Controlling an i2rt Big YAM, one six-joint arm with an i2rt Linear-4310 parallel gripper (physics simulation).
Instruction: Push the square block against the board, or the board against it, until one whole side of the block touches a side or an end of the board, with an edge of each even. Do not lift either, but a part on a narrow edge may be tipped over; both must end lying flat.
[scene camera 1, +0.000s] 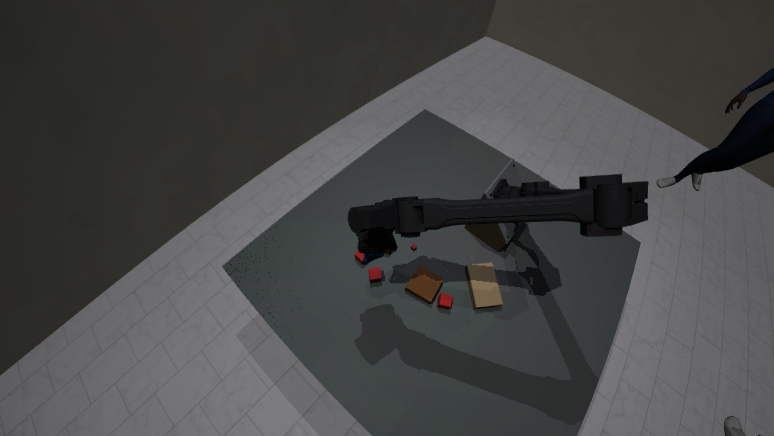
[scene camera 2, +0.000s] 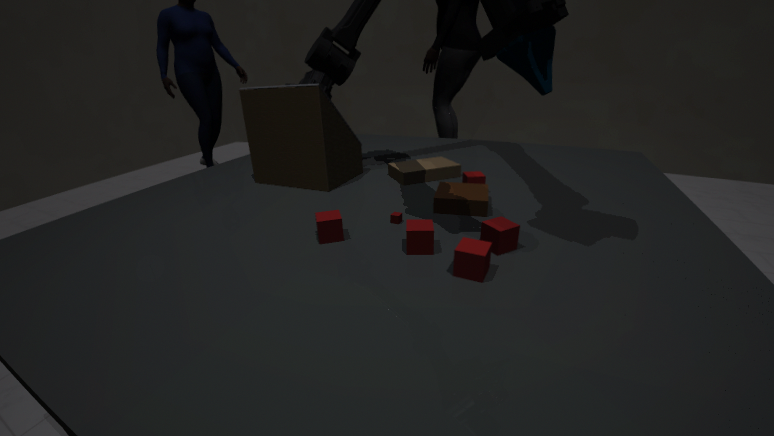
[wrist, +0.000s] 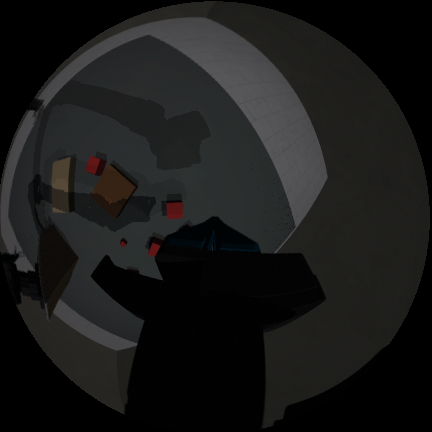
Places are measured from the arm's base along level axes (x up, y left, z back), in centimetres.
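Where they show: gripper, between the fingertips: (scene camera 1: 364, 262) (scene camera 2: 547, 93) (wrist: 214, 221); arm's base, origin of its link: (scene camera 2: 308, 106).
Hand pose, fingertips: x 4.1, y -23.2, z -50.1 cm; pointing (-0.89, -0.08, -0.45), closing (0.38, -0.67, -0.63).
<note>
Things, the pixels of their top centre, and the offset from my fingertips.
- square block, centre of its top: (scene camera 2: 462, 190) (wrist: 110, 191) (scene camera 1: 424, 282) dy +16.1, dx -19.6, dz +12.3 cm
- board, centre of its top: (scene camera 2: 424, 164) (scene camera 1: 484, 284) (wrist: 58, 185) dy +34.1, dx -19.6, dz +24.7 cm
- red cube, centre of its top: (scene camera 2: 474, 174) (wrist: 91, 164) (scene camera 1: 445, 300) dy +25.3, dx -18.8, dz +11.1 cm
The square block (scene camera 1: 423, 283) (scene camera 2: 460, 197) (wrist: 113, 191) is dark brown and lies flat on the dark mat, turned at an angle. The board (scene camera 1: 484, 285) (scene camera 2: 424, 169) (wrist: 62, 183) is light tan and lies flat to its right, with a gap between them. A red cube (scene camera 1: 445, 300) (scene camera 2: 473, 176) (wrist: 95, 165) sits by that gap, near the block's corner. My gripper (scene camera 1: 373, 250) (scene camera 2: 536, 75) (wrist: 214, 221) is shut and empty. It hangs high above the mat, left of the block and over other red cubes.
Several red cubes lie scattered left of the block, such as one (scene camera 1: 375, 274) (scene camera 2: 420, 236) (wrist: 174, 209) and a tiny one (scene camera 1: 413, 246) (scene camera 2: 396, 217). A large brown wedge (scene camera 2: 287, 135) (scene camera 1: 490, 233) stands by the arm's base. A person (scene camera 2: 194, 70) (scene camera 1: 742, 140) walks beyond the mat.
</note>
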